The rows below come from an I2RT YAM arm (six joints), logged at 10 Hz.
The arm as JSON. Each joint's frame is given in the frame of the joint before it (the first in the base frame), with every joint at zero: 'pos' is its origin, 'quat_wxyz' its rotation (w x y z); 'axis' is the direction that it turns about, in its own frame. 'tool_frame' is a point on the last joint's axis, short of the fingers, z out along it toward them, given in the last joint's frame.
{
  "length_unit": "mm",
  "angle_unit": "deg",
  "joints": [
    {
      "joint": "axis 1",
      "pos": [
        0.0,
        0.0,
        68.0
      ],
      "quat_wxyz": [
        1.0,
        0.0,
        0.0,
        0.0
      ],
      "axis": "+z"
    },
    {
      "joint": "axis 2",
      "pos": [
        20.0,
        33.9,
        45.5
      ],
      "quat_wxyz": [
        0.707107,
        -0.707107,
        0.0,
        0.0
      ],
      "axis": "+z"
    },
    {
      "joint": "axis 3",
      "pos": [
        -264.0,
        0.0,
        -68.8
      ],
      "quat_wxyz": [
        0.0,
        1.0,
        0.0,
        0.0
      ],
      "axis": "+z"
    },
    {
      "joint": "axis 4",
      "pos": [
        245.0,
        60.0,
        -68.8
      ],
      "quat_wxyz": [
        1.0,
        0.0,
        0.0,
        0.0
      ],
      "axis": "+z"
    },
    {
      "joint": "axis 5",
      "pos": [
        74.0,
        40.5,
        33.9
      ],
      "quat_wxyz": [
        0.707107,
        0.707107,
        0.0,
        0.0
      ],
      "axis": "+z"
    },
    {
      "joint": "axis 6",
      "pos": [
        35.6,
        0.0,
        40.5
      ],
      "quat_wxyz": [
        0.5,
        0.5,
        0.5,
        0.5
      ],
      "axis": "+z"
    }
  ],
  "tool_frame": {
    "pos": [
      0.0,
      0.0,
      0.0
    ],
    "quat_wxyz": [
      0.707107,
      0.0,
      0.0,
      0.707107
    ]
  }
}
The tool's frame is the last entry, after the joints.
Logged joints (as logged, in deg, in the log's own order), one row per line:
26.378 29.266 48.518 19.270 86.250 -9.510
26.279 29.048 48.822 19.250 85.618 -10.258
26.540 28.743 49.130 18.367 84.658 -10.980
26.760 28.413 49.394 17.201 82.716 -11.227
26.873 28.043 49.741 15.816 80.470 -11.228
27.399 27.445 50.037 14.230 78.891 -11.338
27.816 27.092 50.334 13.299 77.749 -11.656
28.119 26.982 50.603 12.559 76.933 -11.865
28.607 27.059 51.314 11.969 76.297 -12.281
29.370 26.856 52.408 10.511 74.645 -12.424
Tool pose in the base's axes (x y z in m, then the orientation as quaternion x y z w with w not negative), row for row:
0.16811 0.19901 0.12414 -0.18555 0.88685 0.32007 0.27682
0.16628 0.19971 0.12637 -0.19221 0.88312 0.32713 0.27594
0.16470 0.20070 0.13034 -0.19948 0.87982 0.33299 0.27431
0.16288 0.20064 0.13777 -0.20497 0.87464 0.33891 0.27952
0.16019 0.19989 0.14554 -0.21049 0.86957 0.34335 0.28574
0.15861 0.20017 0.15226 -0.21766 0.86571 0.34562 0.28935
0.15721 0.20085 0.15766 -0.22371 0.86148 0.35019 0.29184
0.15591 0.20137 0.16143 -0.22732 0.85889 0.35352 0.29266
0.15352 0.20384 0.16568 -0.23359 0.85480 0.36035 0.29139
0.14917 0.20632 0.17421 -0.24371 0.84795 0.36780 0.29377
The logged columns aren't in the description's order. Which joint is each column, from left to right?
Columns, left to right: axis 3, axis 6, axis 1, axis 4, axis 2, axis 5.
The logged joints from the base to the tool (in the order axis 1, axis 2, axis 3, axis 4, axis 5, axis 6), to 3 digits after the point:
48.518 86.250 26.378 19.270 -9.510 29.266
48.822 85.618 26.279 19.250 -10.258 29.048
49.130 84.658 26.540 18.367 -10.980 28.743
49.394 82.716 26.760 17.201 -11.227 28.413
49.741 80.470 26.873 15.816 -11.228 28.043
50.037 78.891 27.399 14.230 -11.338 27.445
50.334 77.749 27.816 13.299 -11.656 27.092
50.603 76.933 28.119 12.559 -11.865 26.982
51.314 76.297 28.607 11.969 -12.281 27.059
52.408 74.645 29.370 10.511 -12.424 26.856

